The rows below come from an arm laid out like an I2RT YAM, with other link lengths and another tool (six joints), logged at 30 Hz.
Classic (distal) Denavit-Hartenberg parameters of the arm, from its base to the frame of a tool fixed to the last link. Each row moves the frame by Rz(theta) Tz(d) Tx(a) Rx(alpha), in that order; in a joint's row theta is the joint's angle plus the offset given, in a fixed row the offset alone. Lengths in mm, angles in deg.
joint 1: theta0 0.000; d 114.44; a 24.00; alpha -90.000
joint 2: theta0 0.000; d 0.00; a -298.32; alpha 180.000
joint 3: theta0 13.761; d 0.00; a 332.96; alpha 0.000
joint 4: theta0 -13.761; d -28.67; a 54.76; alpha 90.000
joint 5: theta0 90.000; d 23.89; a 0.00; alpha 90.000
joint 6: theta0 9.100; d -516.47; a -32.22; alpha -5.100
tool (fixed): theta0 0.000; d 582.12; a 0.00; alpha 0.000
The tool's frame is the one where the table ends.
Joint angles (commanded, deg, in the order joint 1, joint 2, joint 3, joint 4, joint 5, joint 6), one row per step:
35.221 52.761 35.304 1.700 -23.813 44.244
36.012 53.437 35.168 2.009 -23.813 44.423
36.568 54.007 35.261 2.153 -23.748 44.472
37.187 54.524 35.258 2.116 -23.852 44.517
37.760 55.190 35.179 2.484 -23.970 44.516
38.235 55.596 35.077 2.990 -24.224 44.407
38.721 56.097 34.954 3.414 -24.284 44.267
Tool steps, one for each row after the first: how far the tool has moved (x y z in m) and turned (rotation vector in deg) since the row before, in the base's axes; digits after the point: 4 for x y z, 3 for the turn. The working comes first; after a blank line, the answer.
Tool pose at each row, in the base's axes (x y z in m, rotation vector in deg; the steps are taken from these numbers as rounded here):
0.1431 0.2355 0.2787 -78.707 74.201 24.479
0.1415 0.2387 0.2756 -79.370 74.257 25.277
0.1408 0.2412 0.2742 -79.847 74.262 25.715
0.1392 0.2435 0.2721 -80.554 74.322 26.398
0.1382 0.2461 0.2693 -81.184 74.212 26.983
0.1369 0.2480 0.2676 -81.705 73.681 27.457
0.1358 0.2500 0.2651 -82.251 73.404 27.784

-0.0016 0.0032 -0.0031 -0.207 0.559 0.745
-0.0007 0.0025 -0.0014 -0.189 0.299 0.481
-0.0016 0.0023 -0.0021 -0.290 0.502 0.707
-0.0010 0.0026 -0.0028 -0.202 0.320 0.686
-0.0013 0.0019 -0.0017 0.012 -0.045 0.748
-0.0011 0.0020 -0.0025 -0.170 0.047 0.581

